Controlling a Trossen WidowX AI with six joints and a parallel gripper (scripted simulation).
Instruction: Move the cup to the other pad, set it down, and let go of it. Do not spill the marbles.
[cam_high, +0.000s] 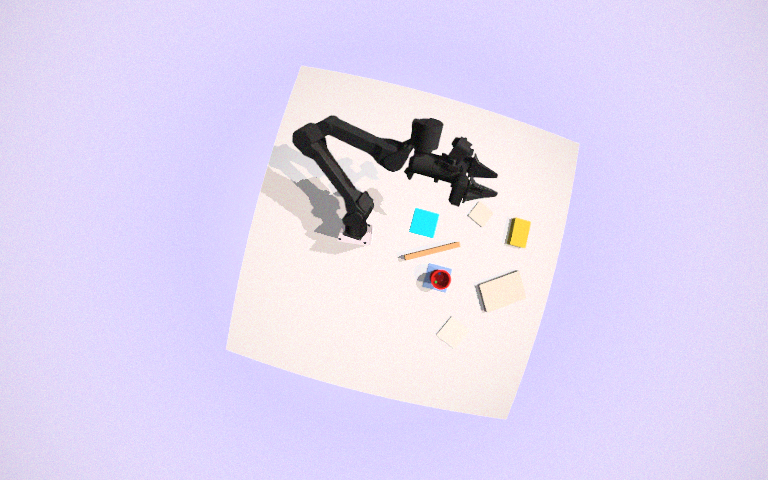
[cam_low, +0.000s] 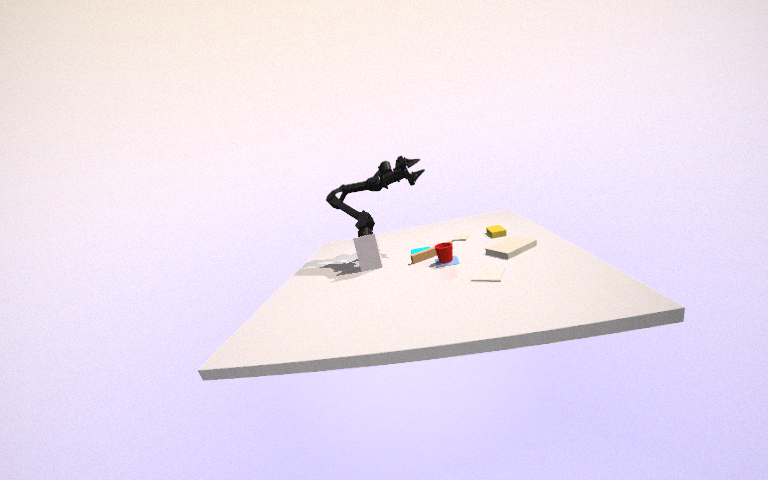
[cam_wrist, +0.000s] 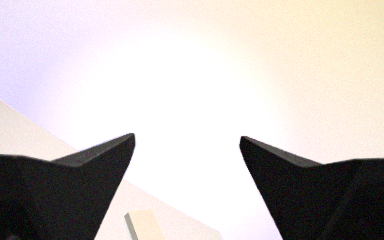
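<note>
The red cup lies 3 cm ahead of my gripper tip, 28 cm to the right of it and 37 cm below it. From my gripper tip the other things lie so: wooden bar 2 cm behind, 19 cm to the right, 40 cm below; cyan pad 8 cm behind, 9 cm to the right, 42 cm below; green marble 3 cm ahead, 30 cm to the right, 40 cm below.
</note>
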